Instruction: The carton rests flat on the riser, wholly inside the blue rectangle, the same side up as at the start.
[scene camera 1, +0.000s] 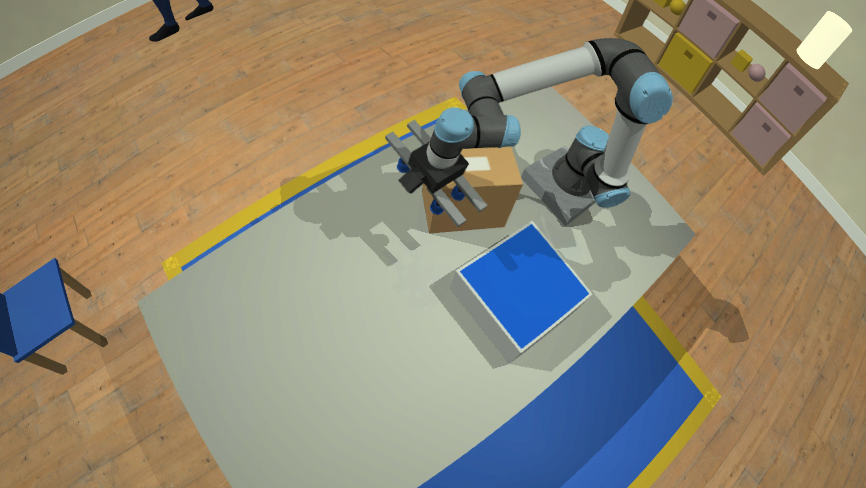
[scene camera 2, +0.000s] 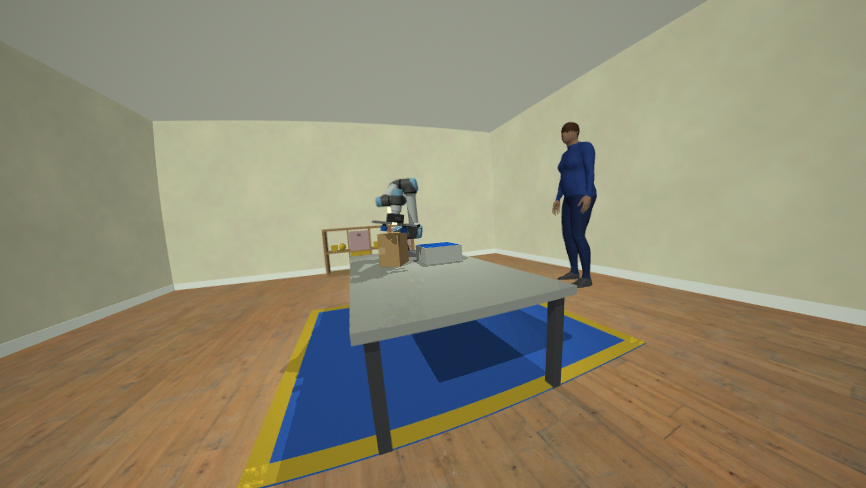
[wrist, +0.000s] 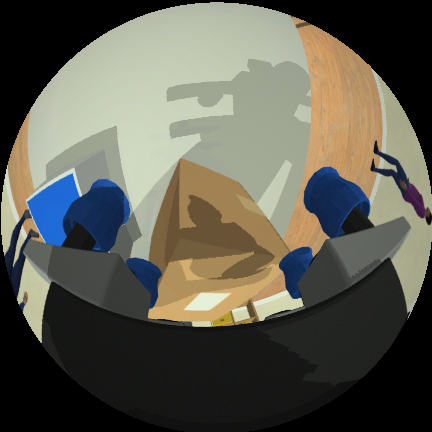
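The brown carton (scene camera 1: 475, 207) (scene camera 2: 390, 249) (wrist: 230, 195) stands upright on the table beside the riser, a white label on its top. The grey riser (scene camera 1: 484, 318) (scene camera 2: 441, 254) (wrist: 92, 167) bears the blue rectangle (scene camera 1: 526, 287) (scene camera 2: 441, 244) (wrist: 55, 207), with a white border. My gripper (scene camera 1: 430, 183) (scene camera 2: 393, 229) (wrist: 220, 240) is open, its suction off, and holds nothing. Its blue cups are low over the carton's left part in scene camera 1, some reaching past its side. They look close to its top height in scene camera 2; contact cannot be told. One cup is hidden in scene camera 1.
The arm's base (scene camera 1: 554, 187) stands on the table (scene camera 1: 290, 339) (scene camera 2: 448, 290) close behind the carton. A shelf unit (scene camera 1: 764, 158) stands beyond the table. A person in blue (scene camera 2: 575, 175) stands on the floor to the right. A blue chair (scene camera 1: 39, 312) stands off the table's left end.
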